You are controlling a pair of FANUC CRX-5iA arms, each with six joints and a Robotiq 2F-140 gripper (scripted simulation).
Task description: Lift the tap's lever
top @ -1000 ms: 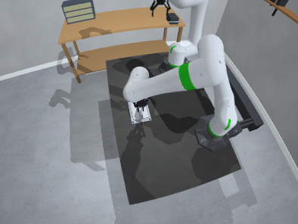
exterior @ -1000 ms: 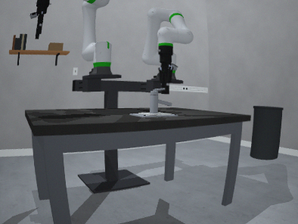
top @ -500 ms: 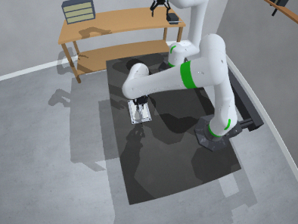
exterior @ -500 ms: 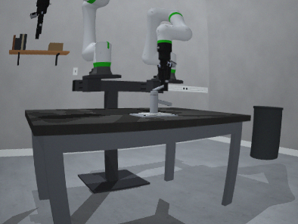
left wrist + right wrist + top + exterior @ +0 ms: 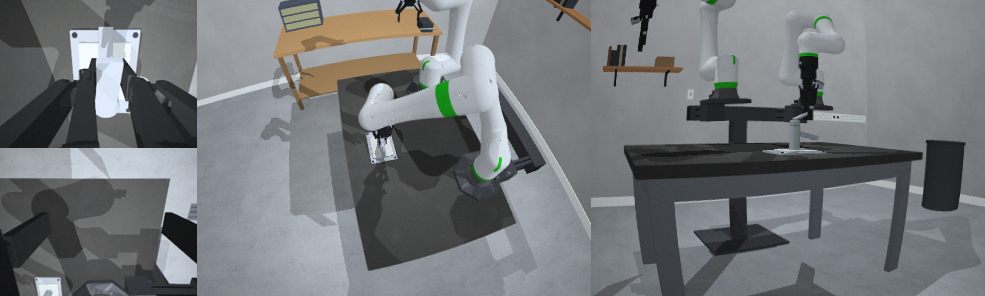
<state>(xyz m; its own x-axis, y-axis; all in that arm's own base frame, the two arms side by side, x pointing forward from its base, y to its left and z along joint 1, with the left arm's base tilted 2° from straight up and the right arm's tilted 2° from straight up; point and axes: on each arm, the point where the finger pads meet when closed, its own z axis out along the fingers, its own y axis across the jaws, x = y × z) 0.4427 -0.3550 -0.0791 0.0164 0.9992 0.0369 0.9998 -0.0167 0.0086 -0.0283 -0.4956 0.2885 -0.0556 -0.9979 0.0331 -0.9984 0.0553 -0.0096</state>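
Note:
Now: the lever 3 cm to the right of my left hand and 1 cm below it. From my left hand the other things lie so: tap (1 cm behind, 4 cm to the right, 6 cm below); then white base plate (1 cm behind, 7 cm to the right, 17 cm below).

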